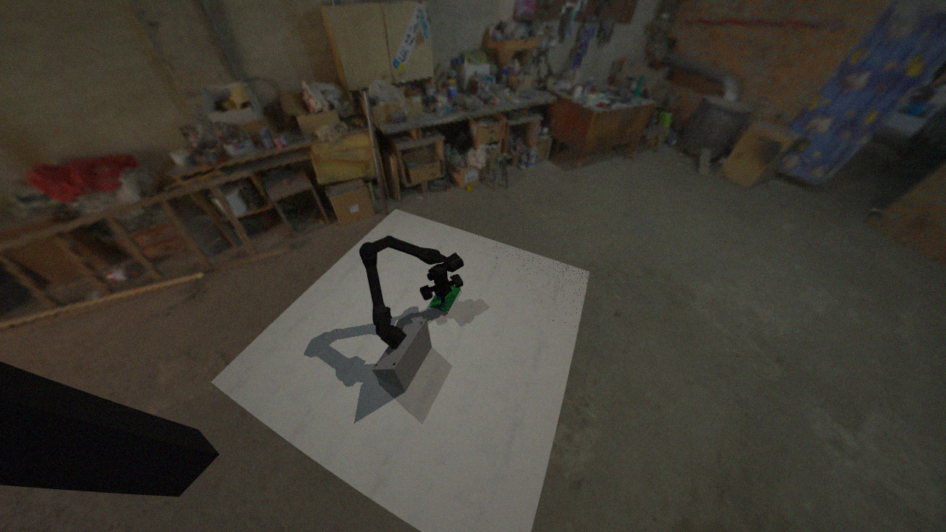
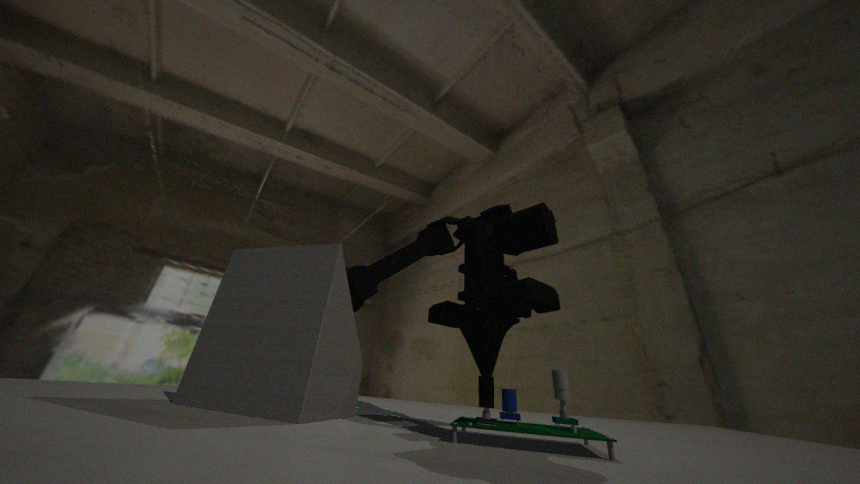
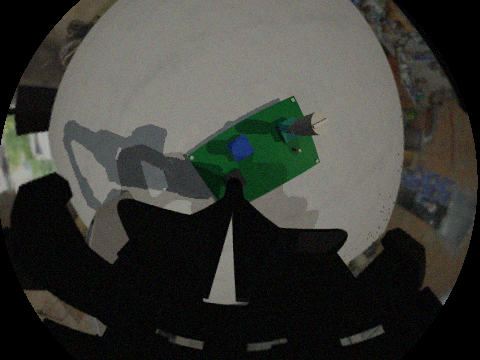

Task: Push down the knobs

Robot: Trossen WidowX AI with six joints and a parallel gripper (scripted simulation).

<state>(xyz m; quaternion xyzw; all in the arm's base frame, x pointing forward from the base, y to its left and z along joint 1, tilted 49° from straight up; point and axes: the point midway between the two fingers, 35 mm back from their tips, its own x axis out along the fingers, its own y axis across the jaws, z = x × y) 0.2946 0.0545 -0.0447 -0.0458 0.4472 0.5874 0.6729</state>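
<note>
My gripper tip is now 20 mm above the black knob. The rest, counted from my gripper tip: white knob: 90 mm ahead, 30 mm to the left.
</note>
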